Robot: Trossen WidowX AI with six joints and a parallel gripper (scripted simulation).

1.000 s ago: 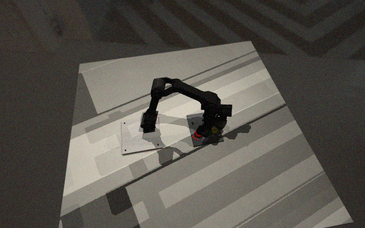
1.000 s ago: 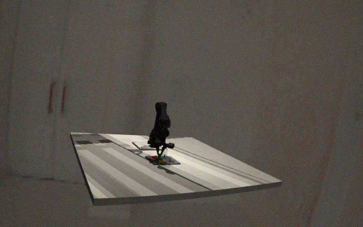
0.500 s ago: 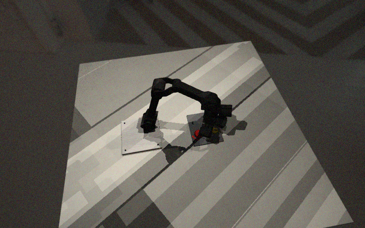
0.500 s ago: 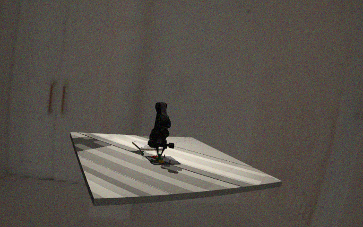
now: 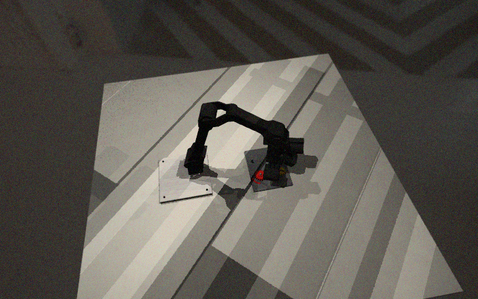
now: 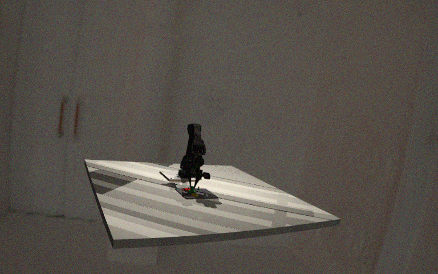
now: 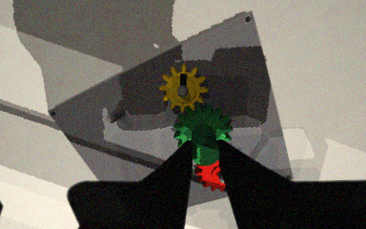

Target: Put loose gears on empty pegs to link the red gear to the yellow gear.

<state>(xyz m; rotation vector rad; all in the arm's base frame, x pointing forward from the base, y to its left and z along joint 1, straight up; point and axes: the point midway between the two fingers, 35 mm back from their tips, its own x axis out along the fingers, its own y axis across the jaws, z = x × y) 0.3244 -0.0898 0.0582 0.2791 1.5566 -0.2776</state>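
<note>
Now: gripper tip 1 cm above the green gear. The rest, counted from my gripper tip: red gear (5 cm behind, 2 cm below); then yellow gear (4 cm ahead, 2 cm below); then red arrow (8 cm behind, 2 cm to the right, 3 cm below).
</note>
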